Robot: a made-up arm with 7 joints. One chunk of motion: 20 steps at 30 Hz.
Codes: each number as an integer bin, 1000 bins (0 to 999) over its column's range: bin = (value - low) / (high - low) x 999, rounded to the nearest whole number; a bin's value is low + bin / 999 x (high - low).
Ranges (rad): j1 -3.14..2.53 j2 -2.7..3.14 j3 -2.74..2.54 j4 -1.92..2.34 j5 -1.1..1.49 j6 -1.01..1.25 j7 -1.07..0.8
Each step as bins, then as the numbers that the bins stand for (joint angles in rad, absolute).
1 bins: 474 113 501 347 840 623 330
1 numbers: -0.4497 -2.0394 -0.0921 -0.4403 1.0778 0.3994 -0.4523
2 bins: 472 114 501 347 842 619 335
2 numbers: -0.4611 -2.0336 -0.0921 -0.4403 1.0830 0.3903 -0.4429
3 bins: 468 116 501 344 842 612 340
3 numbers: -0.4838 -2.0219 -0.0921 -0.4531 1.0830 0.3745 -0.4336
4 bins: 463 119 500 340 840 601 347
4 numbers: -0.5122 -2.0043 -0.0974 -0.4702 1.0778 0.3496 -0.4205
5 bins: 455 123 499 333 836 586 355
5 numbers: -0.5576 -1.9810 -0.1026 -0.5000 1.0674 0.3157 -0.4055
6 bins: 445 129 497 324 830 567 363
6 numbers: -0.6143 -1.9459 -0.1132 -0.5384 1.0519 0.2727 -0.3905
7 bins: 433 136 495 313 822 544 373
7 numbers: -0.6824 -1.9050 -0.1238 -0.5853 1.0311 0.2207 -0.3718
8 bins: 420 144 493 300 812 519 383
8 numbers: -0.7562 -1.8582 -0.1344 -0.6407 1.0052 0.1641 -0.3531
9 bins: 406 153 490 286 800 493 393
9 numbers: -0.8357 -1.8056 -0.1502 -0.7004 0.9741 0.1053 -0.3344
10 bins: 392 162 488 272 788 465 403
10 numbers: -0.9151 -1.7530 -0.1608 -0.7601 0.9430 0.0420 -0.3156
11 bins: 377 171 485 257 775 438 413
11 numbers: -1.0003 -1.7004 -0.1766 -0.8241 0.9093 -0.0191 -0.2969
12 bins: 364 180 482 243 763 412 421
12 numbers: -1.0741 -1.6477 -0.1925 -0.8838 0.8781 -0.0779 -0.2819
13 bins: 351 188 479 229 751 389 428
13 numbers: -1.1478 -1.6010 -0.2083 -0.9435 0.8470 -0.1300 -0.2688
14 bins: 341 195 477 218 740 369 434
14 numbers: -1.2046 -1.5601 -0.2189 -0.9904 0.8185 -0.1752 -0.2576
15 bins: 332 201 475 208 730 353 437
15 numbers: -1.2557 -1.5250 -0.2295 -1.0330 0.7926 -0.2114 -0.2520
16 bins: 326 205 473 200 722 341 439
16 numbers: -1.2897 -1.5016 -0.2401 -1.0671 0.7719 -0.2386 -0.2482
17 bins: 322 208 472 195 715 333 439
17 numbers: -1.3124 -1.4841 -0.2453 -1.0885 0.7537 -0.2567 -0.2482
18 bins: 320 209 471 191 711 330 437
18 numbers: -1.3238 -1.4782 -0.2506 -1.1055 0.7433 -0.2635 -0.2520
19 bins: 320 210 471 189 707 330 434
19 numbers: -1.3238 -1.4724 -0.2506 -1.1141 0.7330 -0.2635 -0.2576
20 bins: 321 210 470 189 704 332 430
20 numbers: -1.3181 -1.4724 -0.2559 -1.1141 0.7252 -0.2589 -0.2651
